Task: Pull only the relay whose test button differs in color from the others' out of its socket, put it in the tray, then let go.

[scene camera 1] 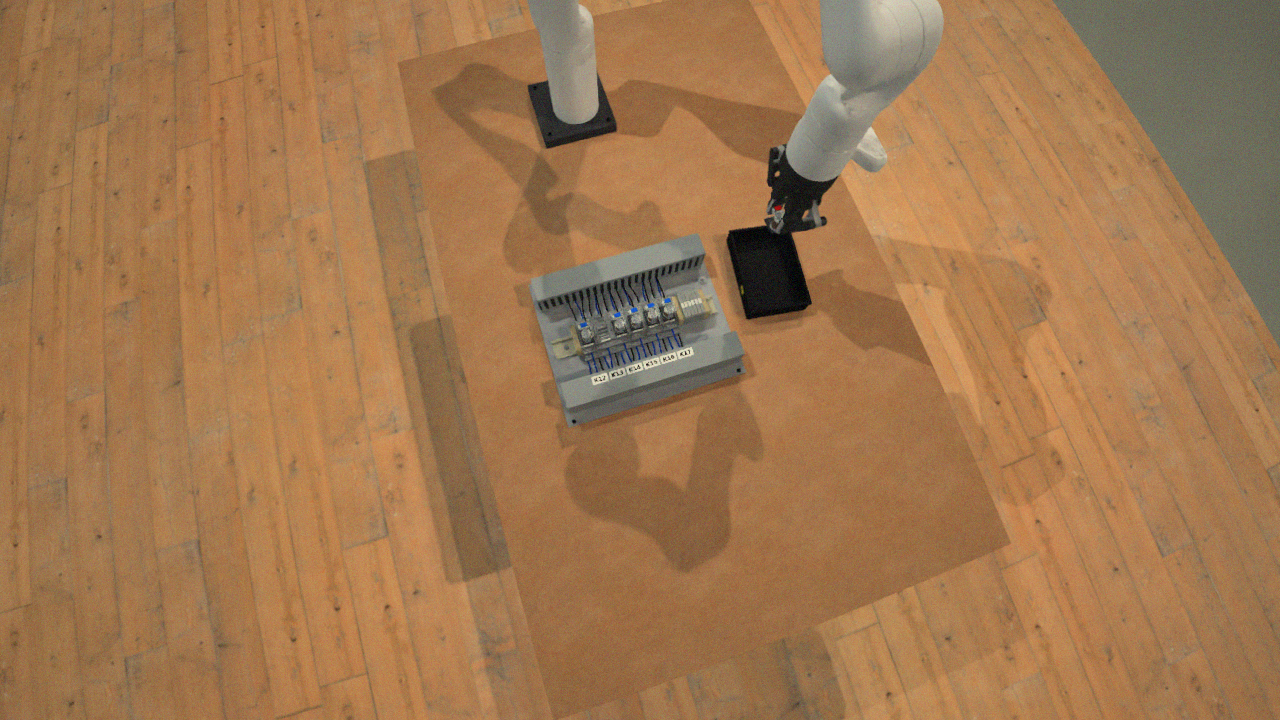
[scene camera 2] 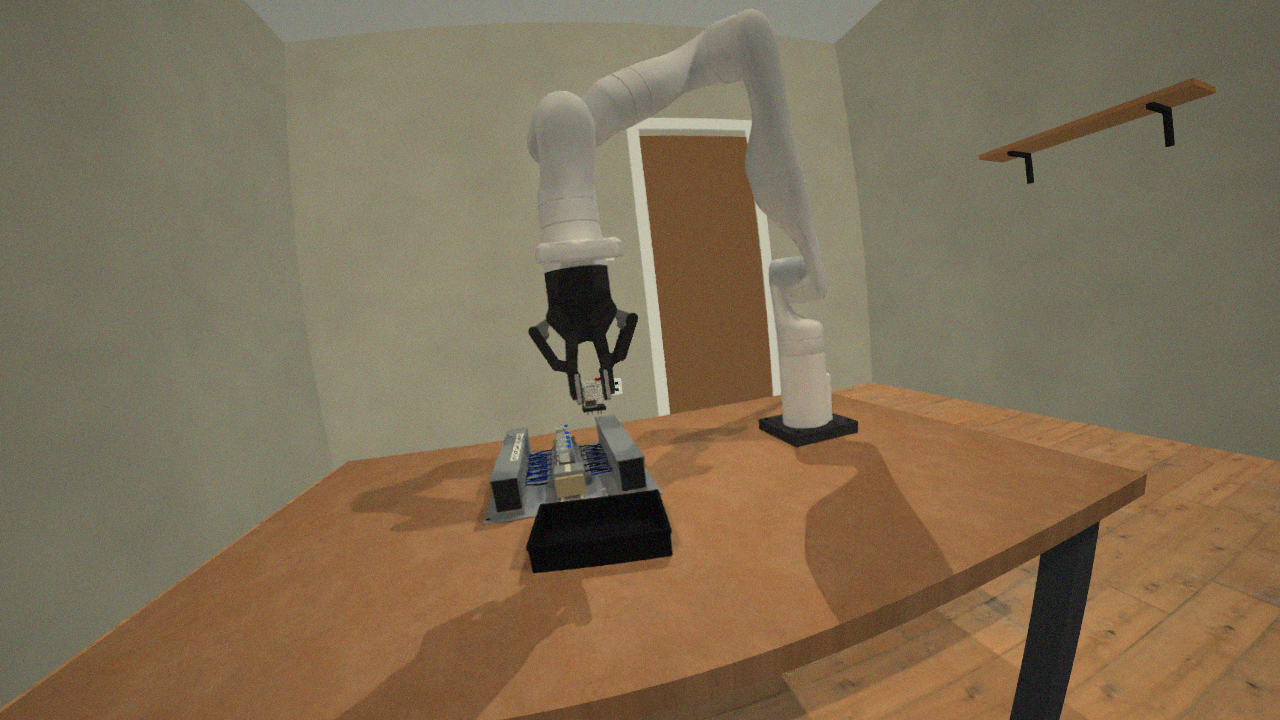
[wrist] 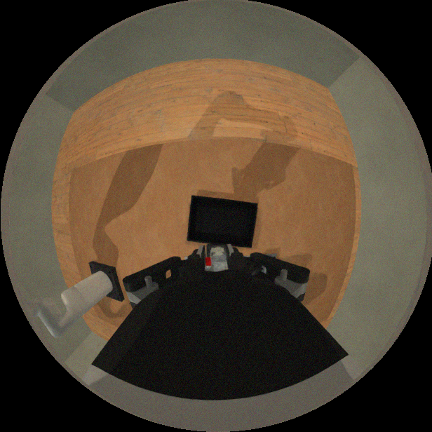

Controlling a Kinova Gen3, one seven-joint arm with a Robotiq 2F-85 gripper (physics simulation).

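Seen in the pictures: gripper, fingertip midpoint: [scene camera 1: 776, 221] [scene camera 2: 594, 401]; arm's base, link origin: [scene camera 1: 575, 105] [scene camera 2: 805, 421].
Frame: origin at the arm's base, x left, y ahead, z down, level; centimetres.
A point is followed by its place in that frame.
Observation:
My gripper [scene camera 1: 793, 223] {x 16.9, y 45.2, z -15.2 cm} [scene camera 2: 592, 388] {x 16.9, y 45.2, z -15.2 cm} [wrist: 215, 251] is shut on a clear relay [scene camera 1: 777, 213] {x 16.2, y 45.1, z -17.8 cm} [scene camera 2: 592, 394] {x 17.7, y 45.4, z -16.2 cm} [wrist: 218, 261] with a red test button. It holds the relay upright, pins down, well above table height. The black tray [scene camera 1: 776, 311] {x 16.9, y 54.7, z 0.4 cm} [scene camera 2: 599, 548] {x 24.5, y 48.2, z 0.0 cm} [wrist: 189, 220] sits on the table; in the wrist view it shows just beyond the fingertips, and in scene camera 1 the fingertips overlap its back edge. Several relays [scene camera 1: 635, 318] {x -7.5, y 47.9, z -4.5 cm} with blue buttons stand in the sockets on the grey panel. The socket [scene camera 1: 602, 332] in line with label K13 is empty.
The grey panel [scene camera 1: 644, 394] {x -10.4, y 59.0, z 1.9 cm} [scene camera 2: 631, 468], with raised wire ducts along both long sides and blue wires, lies right beside the tray. A light terminal block [scene camera 1: 693, 305] {x 2.9, y 48.9, z -2.4 cm} [scene camera 2: 569, 485] {x 5.4, y 48.7, z -0.5 cm} is at the rail's tray end. The arm's black base plate [scene camera 1: 581, 134] {x -1.4, y 6.6, z 0.6 cm} [scene camera 2: 808, 434] {x 6.2, y 4.4, z 0.3 cm} [wrist: 116, 287] stands farther back.

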